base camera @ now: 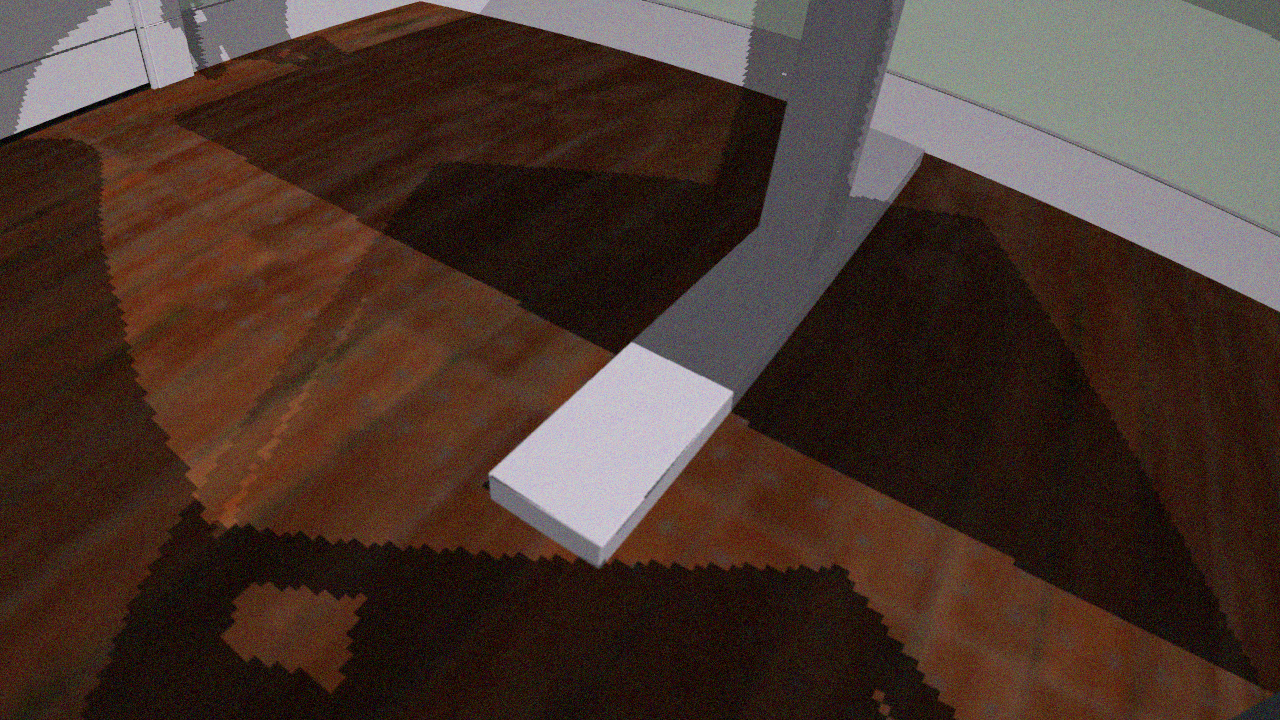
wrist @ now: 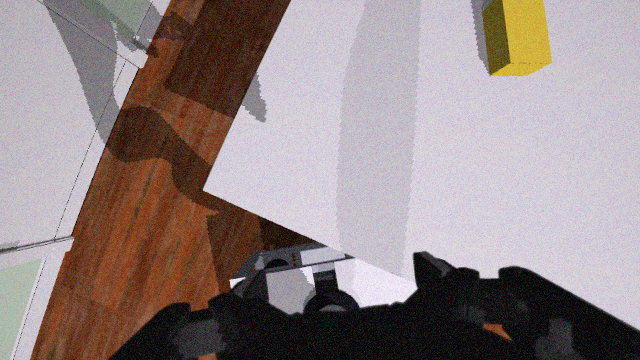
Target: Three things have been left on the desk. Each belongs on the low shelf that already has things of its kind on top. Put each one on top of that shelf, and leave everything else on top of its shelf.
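A yellow block [wrist: 527,35] lies on the white desk top [wrist: 295,165] at the upper right of the wrist view, its upper end cut off by the picture's edge. My gripper [wrist: 340,277] is open, with nothing between its fingers. It is above the desk's near corner, and the block is well ahead and to the right of it. In the base camera view the desk's grey leg [base camera: 827,116] stands on a long flat foot [base camera: 613,438]. The other two things from the desk and the low shelves do not show in either view.
Part of my own base [wrist: 287,290] shows below the gripper. Wooden floor [base camera: 375,420] [wrist: 135,200] surrounds the desk foot, with large shadows on it. Walls with white lower panels [base camera: 1029,152] stand behind the desk leg. A white post [base camera: 163,44] is at the upper left.
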